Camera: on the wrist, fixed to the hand. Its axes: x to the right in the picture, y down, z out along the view.
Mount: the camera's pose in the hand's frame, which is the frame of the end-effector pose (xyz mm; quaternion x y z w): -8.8 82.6 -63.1 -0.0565 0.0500 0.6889 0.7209
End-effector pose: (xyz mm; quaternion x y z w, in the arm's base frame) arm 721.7 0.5 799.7 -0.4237 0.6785 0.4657 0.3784
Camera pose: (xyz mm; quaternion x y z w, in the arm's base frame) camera 640.7 -40.5 851.1 -0.1173 -0.7737 -0.6136 0.1059
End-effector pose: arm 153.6 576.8 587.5 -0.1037 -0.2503 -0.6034 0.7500
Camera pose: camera 247.2 576.1 541.4 -0.2594 -0.0374 0.0624 0.9630
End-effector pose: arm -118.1 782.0 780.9 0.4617 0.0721 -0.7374 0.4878
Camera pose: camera -13.8 780.4 780.4 0.3918 -0.2000 -0.1684 0.8821
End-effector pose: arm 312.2 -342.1 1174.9 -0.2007 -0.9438 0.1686 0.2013
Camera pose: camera 373.5 -259.8 1193.6 -0.8147 -0.5416 0.1969 0.0648
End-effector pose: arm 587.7 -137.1 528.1 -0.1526 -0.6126 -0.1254 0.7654
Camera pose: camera 673.8 -85.3 500.1 -0.5690 -0.2911 0.3946 0.6601
